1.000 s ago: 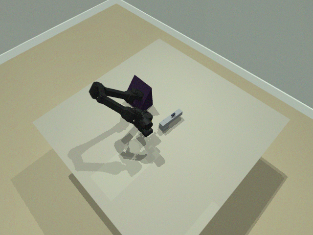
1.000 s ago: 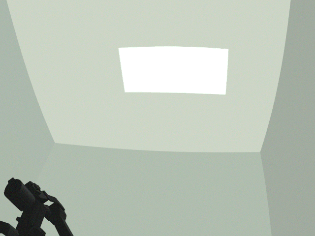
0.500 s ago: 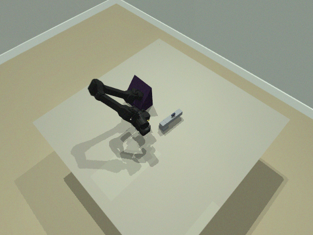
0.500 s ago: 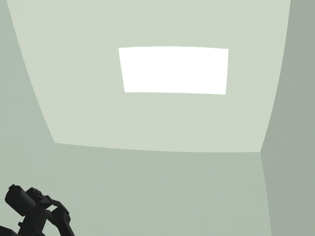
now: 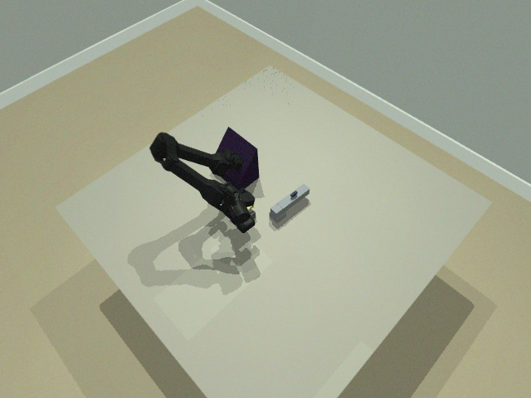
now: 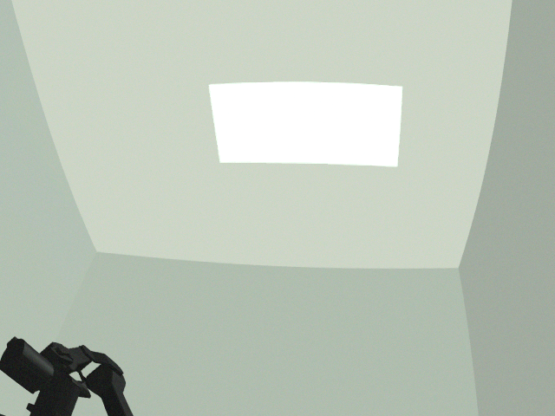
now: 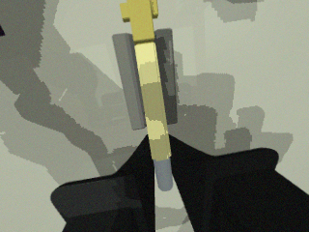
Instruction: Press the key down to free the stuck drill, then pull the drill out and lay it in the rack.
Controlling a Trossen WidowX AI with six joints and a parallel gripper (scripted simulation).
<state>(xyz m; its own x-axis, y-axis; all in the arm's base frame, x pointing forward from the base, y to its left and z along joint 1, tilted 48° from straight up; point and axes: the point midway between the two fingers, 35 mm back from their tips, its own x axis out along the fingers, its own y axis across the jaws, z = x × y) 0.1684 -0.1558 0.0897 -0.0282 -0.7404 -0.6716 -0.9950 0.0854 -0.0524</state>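
Right now the drill is 4 cm to the left of my gripper tip and 3 cm above it. The rest, counted from my gripper tip: dark grey block (5 cm to the left, 1 cm below); then dark blue key (23 cm to the left, 10 cm ahead, 2 cm above); then grey housing block (21 cm to the left, 9 cm ahead, 1 cm above).
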